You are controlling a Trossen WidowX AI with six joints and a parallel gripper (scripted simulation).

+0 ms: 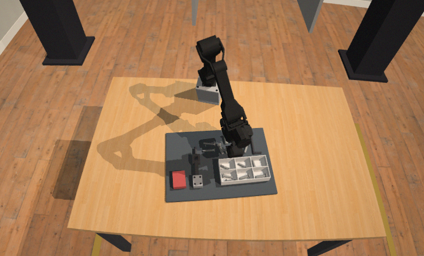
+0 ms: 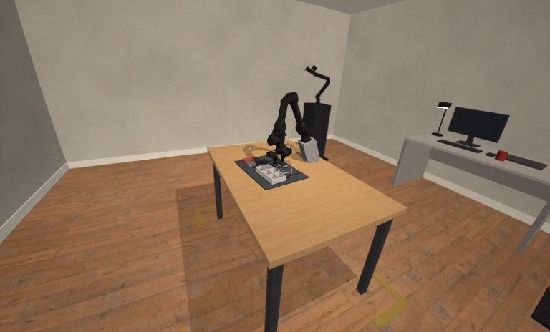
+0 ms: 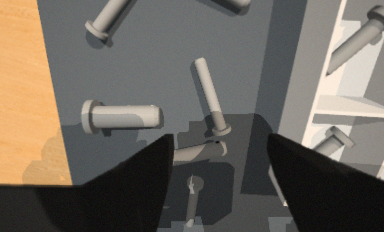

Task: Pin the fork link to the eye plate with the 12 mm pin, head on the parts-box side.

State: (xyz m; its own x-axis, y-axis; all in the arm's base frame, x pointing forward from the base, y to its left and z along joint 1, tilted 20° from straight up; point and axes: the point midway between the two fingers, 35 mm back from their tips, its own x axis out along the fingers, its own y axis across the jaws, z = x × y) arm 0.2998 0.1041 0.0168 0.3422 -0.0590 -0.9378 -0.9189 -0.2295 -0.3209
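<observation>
Right now my hand is 70 mm above the pale pin, 40 mm to the left of it and 10 mm past it. Round my hand: dark eye plate bar: 140 mm to the right, 80 mm ahead, 70 mm below; then long black bar: 120 mm to the left, 80 mm below, 20 mm behind; then white parts box: 100 mm ahead, 70 mm below, 60 mm to the left.
</observation>
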